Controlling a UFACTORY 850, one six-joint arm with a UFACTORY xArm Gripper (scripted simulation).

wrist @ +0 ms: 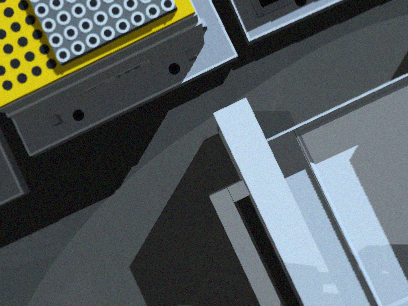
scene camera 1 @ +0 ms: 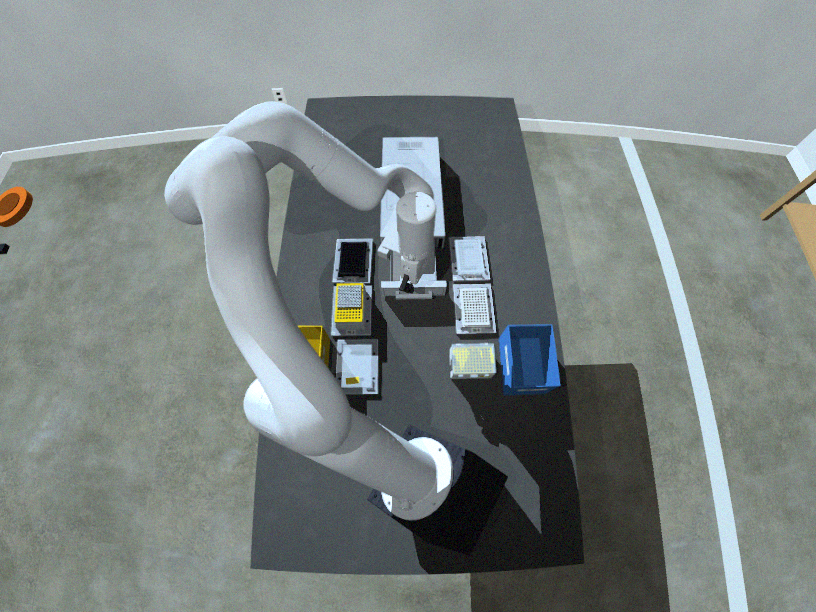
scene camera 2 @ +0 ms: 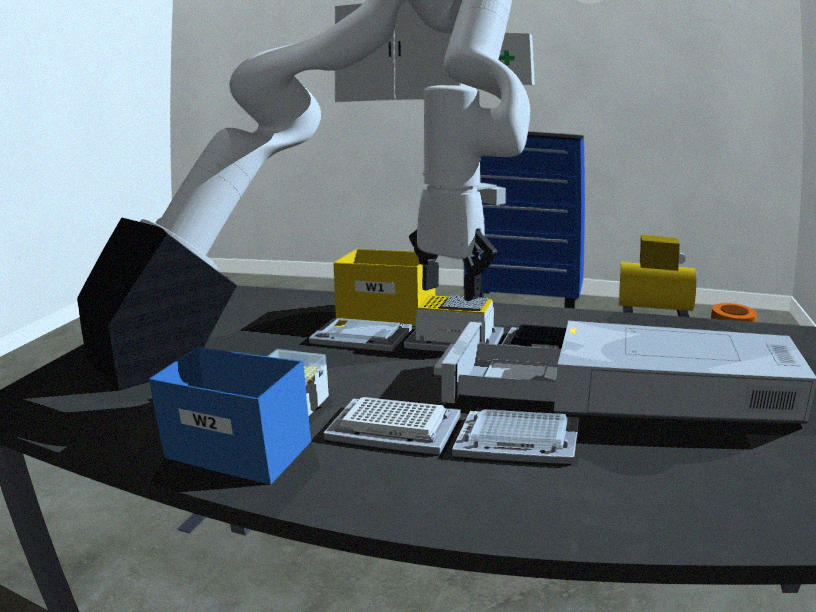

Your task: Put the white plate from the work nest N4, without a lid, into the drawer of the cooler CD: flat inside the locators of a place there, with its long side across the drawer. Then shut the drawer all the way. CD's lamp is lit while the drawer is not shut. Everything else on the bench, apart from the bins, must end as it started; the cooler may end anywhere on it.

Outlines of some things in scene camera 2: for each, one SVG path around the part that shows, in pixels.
My gripper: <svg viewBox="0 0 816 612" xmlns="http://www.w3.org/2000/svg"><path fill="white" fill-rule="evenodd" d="M429 185L422 191L417 230L409 235L414 251L419 258L419 263L423 265L422 289L427 291L439 286L439 264L435 261L438 255L463 260L468 272L464 277L465 301L477 299L480 297L481 273L491 264L491 261L493 261L498 253L497 249L483 235L484 218L480 192L474 186L471 189L448 190L433 188Z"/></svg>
A white plate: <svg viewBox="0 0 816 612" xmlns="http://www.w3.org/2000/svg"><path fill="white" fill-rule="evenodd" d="M340 426L353 428L353 431L396 437L414 439L415 436L431 437L444 418L446 409L442 405L364 397L360 398L342 419Z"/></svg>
A cooler CD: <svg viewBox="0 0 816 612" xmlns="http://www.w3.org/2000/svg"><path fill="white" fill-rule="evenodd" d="M434 366L434 375L442 375L442 402L455 403L459 395L555 402L554 413L591 416L807 424L816 387L815 374L790 336L568 321L562 349L481 343L481 323L470 322L457 342L449 345Z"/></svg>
A lidded clear plate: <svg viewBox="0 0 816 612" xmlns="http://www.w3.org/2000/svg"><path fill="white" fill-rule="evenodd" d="M468 439L468 444L474 445L474 439L479 439L479 445L551 450L552 444L557 444L556 450L562 450L567 418L566 414L485 409L480 412Z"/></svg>
